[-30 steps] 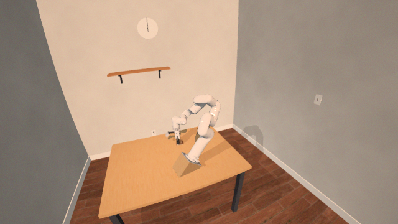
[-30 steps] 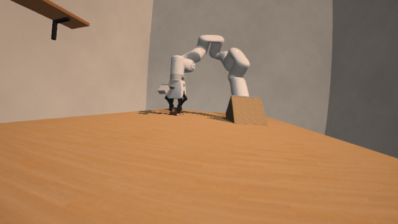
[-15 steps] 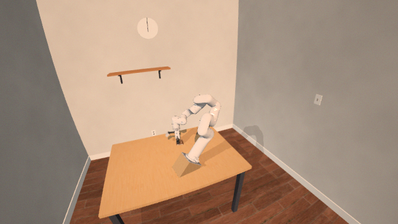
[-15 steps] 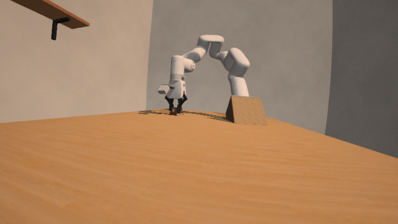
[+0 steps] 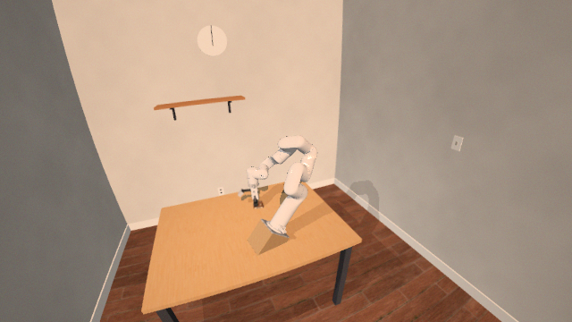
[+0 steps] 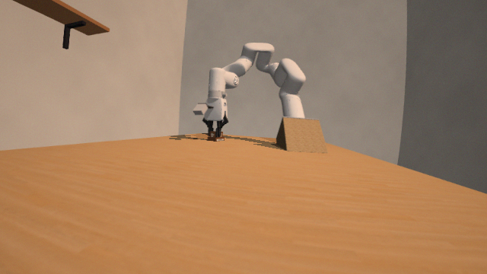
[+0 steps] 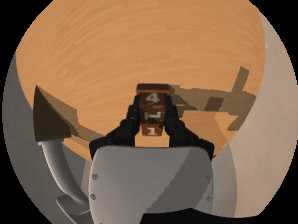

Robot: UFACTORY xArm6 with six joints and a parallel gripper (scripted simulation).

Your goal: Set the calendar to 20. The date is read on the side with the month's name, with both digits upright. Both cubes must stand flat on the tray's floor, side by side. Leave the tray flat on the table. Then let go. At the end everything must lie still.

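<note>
The brown tray lies 30 mm below my hand, 20 mm to the right of it and 10 mm behind it.
</note>
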